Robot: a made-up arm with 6 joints. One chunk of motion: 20 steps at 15 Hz.
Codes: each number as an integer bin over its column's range. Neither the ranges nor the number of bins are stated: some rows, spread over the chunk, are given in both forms.
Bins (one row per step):
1: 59 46 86 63 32 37
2: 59 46 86 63 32 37
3: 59 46 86 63 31 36
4: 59 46 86 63 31 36
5: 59 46 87 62 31 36
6: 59 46 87 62 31 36
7: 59 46 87 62 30 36
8: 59 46 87 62 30 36
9: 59 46 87 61 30 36
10: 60 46 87 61 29 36
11: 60 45 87 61 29 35
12: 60 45 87 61 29 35
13: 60 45 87 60 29 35
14: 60 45 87 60 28 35
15: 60 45 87 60 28 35
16: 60 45 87 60 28 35
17: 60 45 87 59 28 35
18: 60 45 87 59 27 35
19: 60 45 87 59 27 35
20: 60 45 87 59 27 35
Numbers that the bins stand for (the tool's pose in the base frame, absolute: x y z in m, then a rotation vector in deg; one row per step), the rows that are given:
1: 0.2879 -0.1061 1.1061 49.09 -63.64 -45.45
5: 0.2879 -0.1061 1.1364 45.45 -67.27 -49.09
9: 0.2879 -0.1061 1.1364 41.82 -70.91 -49.09
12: 0.3182 -0.1364 1.1364 41.82 -74.55 -52.73
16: 0.3182 -0.1364 1.1364 38.18 -78.18 -52.73
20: 0.3182 -0.1364 1.1364 34.55 -81.82 -52.73
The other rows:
2: 0.2879 -0.1061 1.1061 49.09 -63.64 -45.45
3: 0.2879 -0.1061 1.1061 49.09 -67.27 -49.09
4: 0.2879 -0.1061 1.1061 49.09 -67.27 -49.09
6: 0.2879 -0.1061 1.1364 45.45 -67.27 -49.09
7: 0.2879 -0.1061 1.1364 45.45 -70.91 -49.09
8: 0.2879 -0.1061 1.1364 45.45 -70.91 -49.09
10: 0.3182 -0.1061 1.1364 41.82 -74.55 -49.09
11: 0.3182 -0.1364 1.1364 41.82 -74.55 -52.73
13: 0.3182 -0.1364 1.1364 38.18 -74.55 -52.73
14: 0.3182 -0.1364 1.1364 38.18 -78.18 -52.73
15: 0.3182 -0.1364 1.1364 38.18 -78.18 -52.73
17: 0.3182 -0.1364 1.1364 34.55 -78.18 -52.73
18: 0.3182 -0.1364 1.1364 34.55 -81.82 -52.73
19: 0.3182 -0.1364 1.1364 34.55 -81.82 -52.73

